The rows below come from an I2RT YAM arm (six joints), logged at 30 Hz.
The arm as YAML. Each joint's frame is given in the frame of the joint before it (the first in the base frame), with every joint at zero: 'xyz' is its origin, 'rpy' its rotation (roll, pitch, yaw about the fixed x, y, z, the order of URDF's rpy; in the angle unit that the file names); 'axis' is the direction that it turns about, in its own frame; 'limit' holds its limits. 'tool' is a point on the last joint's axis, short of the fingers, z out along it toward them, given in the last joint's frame.
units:
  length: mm
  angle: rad
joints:
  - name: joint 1
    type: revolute
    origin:
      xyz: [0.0, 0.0, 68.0]
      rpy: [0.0, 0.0, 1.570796]
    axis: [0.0, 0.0, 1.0]
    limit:
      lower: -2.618
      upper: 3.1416
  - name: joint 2
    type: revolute
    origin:
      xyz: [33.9, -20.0, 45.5]
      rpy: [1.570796, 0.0, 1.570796]
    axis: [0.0, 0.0, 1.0]
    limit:
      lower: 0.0
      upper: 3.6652
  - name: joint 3
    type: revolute
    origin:
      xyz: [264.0, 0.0, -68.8]
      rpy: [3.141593, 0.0, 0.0]
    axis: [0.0, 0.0, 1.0]
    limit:
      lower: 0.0
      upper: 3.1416
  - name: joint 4
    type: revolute
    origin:
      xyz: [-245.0, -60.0, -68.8]
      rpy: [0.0, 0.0, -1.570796]
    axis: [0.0, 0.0, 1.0]
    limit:
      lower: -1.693
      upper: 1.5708
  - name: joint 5
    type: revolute
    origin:
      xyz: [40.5, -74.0, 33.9]
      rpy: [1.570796, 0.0, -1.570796]
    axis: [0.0, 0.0, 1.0]
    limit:
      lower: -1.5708
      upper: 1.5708
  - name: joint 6
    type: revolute
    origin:
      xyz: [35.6, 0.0, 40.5]
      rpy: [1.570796, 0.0, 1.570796]
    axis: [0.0, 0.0, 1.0]
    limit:
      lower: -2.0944
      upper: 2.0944
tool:
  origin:
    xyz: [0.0, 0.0, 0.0]
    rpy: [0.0, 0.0, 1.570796]
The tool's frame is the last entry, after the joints.
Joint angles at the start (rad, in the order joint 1, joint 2, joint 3, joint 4, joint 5, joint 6):
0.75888 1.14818 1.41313 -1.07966 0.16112 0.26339
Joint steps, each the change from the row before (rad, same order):
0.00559 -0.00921 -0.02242 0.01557 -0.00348 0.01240
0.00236 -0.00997 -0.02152 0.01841 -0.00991 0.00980
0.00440 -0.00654 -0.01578 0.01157 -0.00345 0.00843
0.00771 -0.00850 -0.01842 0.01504 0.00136 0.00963
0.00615 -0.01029 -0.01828 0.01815 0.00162 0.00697
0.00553 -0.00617 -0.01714 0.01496 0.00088 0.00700
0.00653 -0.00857 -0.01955 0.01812 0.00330 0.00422
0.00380 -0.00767 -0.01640 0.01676 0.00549 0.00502
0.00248 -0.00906 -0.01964 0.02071 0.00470 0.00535
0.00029 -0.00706 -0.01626 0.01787 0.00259 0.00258
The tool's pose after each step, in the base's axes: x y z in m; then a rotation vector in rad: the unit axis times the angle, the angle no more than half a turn. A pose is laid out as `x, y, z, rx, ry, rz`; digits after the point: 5 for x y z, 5 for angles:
0.15321, 0.13919, 0.39316, -0.50544, 2.33838, 0.30971
0.15232, 0.13949, 0.38995, -0.50022, 2.33720, 0.33009
0.15141, 0.14004, 0.38730, -0.49690, 2.33783, 0.34120
0.15001, 0.14082, 0.38448, -0.49270, 2.33477, 0.35084
0.14864, 0.14116, 0.38224, -0.48812, 2.32662, 0.36123
0.14792, 0.14200, 0.37932, -0.48497, 2.32424, 0.36860
0.14686, 0.14266, 0.37634, -0.48392, 2.31748, 0.37445
0.14625, 0.14288, 0.37404, -0.47724, 2.31016, 0.37765
0.14582, 0.14293, 0.37128, -0.46844, 2.30148, 0.38254
0.14579, 0.14285, 0.36895, -0.46184, 2.29402, 0.38640

